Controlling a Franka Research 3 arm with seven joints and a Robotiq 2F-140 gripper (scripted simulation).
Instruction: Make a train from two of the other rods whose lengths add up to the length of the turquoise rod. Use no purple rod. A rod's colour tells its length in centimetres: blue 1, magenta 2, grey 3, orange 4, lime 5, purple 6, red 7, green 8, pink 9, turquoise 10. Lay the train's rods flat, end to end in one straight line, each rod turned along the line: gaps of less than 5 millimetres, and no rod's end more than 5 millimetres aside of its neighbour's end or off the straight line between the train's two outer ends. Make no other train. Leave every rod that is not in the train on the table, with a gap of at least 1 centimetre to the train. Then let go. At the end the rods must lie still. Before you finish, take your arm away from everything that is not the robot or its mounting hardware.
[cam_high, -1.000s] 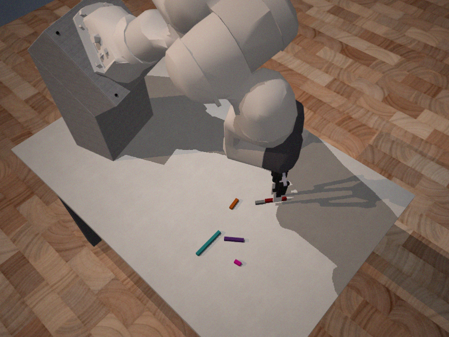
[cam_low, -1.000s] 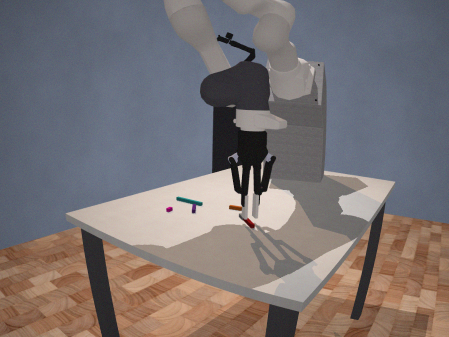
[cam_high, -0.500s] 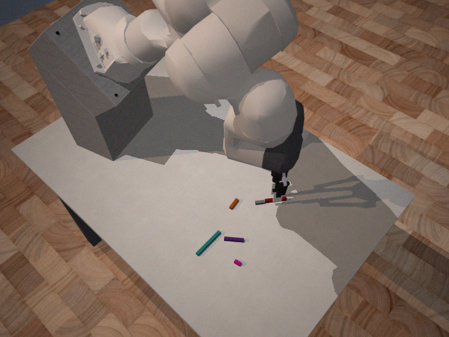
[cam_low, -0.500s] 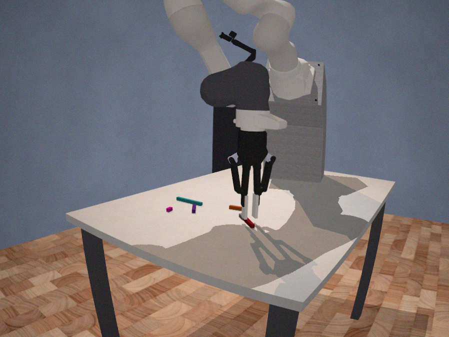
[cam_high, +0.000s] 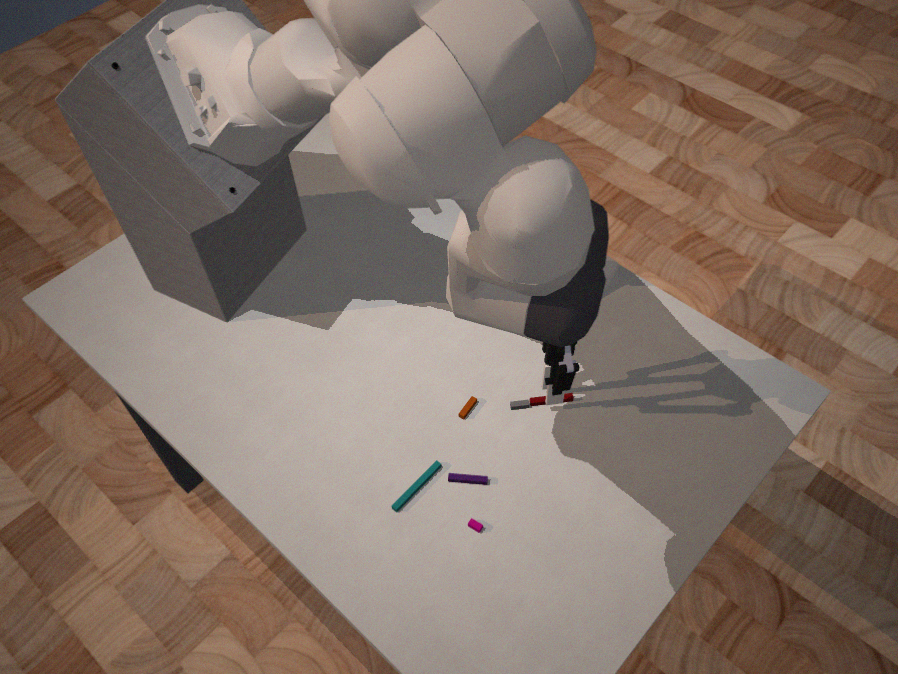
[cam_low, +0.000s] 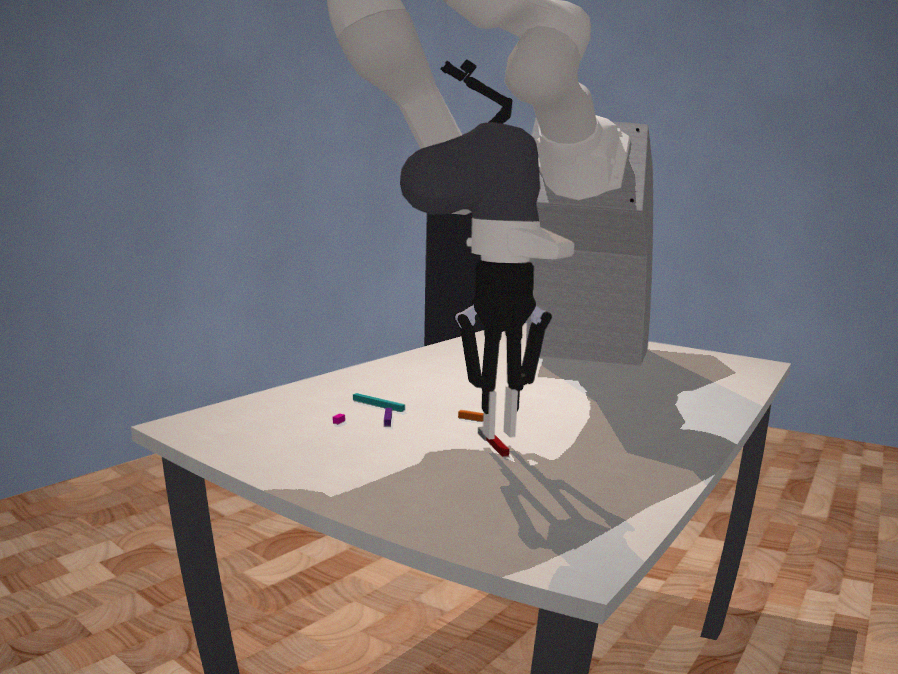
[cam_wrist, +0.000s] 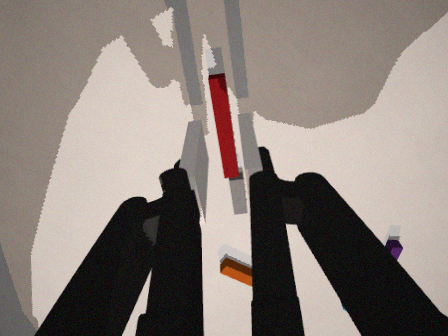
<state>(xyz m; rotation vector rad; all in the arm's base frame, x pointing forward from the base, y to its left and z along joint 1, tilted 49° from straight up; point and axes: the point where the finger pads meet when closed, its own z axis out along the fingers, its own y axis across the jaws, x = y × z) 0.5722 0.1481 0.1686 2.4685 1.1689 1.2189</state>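
Right now my hand is 50 mm above the red rod. Round my hand: purple rod: 20 mm ahead, 200 mm to the right, 50 mm below; grey rod: 30 mm behind, 50 mm to the right, 50 mm below; orange rod: 80 mm behind, 110 mm to the right, 50 mm below.
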